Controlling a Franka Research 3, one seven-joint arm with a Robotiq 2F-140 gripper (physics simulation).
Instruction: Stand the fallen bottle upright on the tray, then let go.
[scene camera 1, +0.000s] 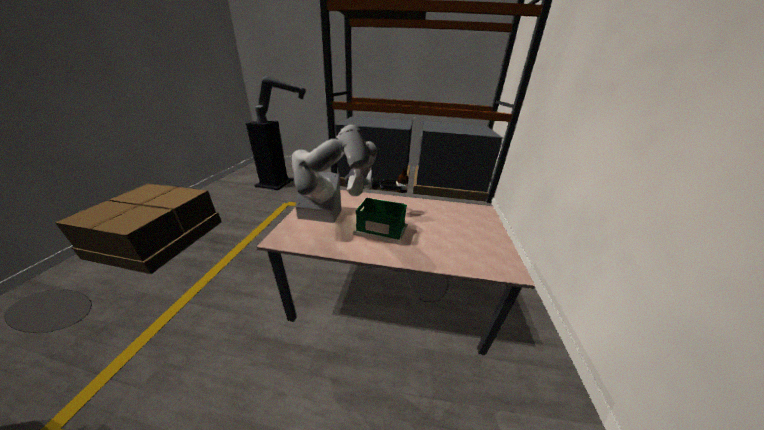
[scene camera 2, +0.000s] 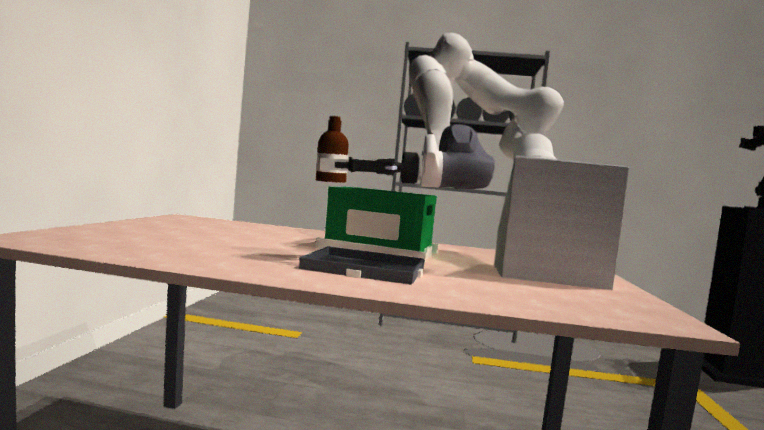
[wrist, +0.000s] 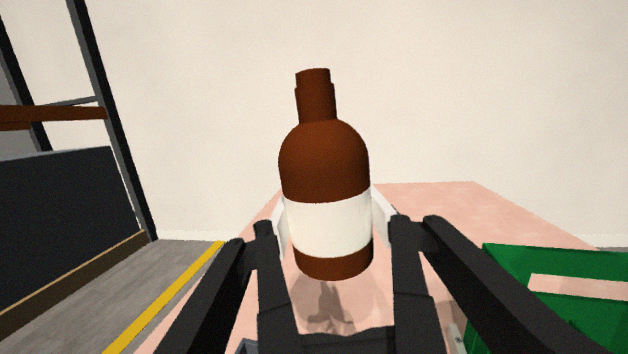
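The brown bottle (scene camera 1: 402, 176) (scene camera 2: 332, 145) (wrist: 324, 165) with a white label is upright in the air, neck up. My gripper (scene camera 2: 341, 164) (wrist: 327, 202) is shut on it at the label, one finger on each side, and reaches it horizontally. The dark shallow tray (scene camera 2: 384, 274) lies on the table in front of the green crate in scene camera 2. The bottle is well above table height and shows over the tray's left part in that view; its exact place over the table is hard to tell. In scene camera 1 the tray is hidden behind the crate.
The green crate (scene camera 1: 376, 227) (scene camera 2: 417, 229) (wrist: 505, 260) stands close beside the tray, its top a little below the bottle's base in scene camera 2. The grey robot base block (scene camera 1: 319, 211) (scene camera 2: 564, 224) stands on the pink table (scene camera 1: 454, 245) (scene camera 2: 213, 256).
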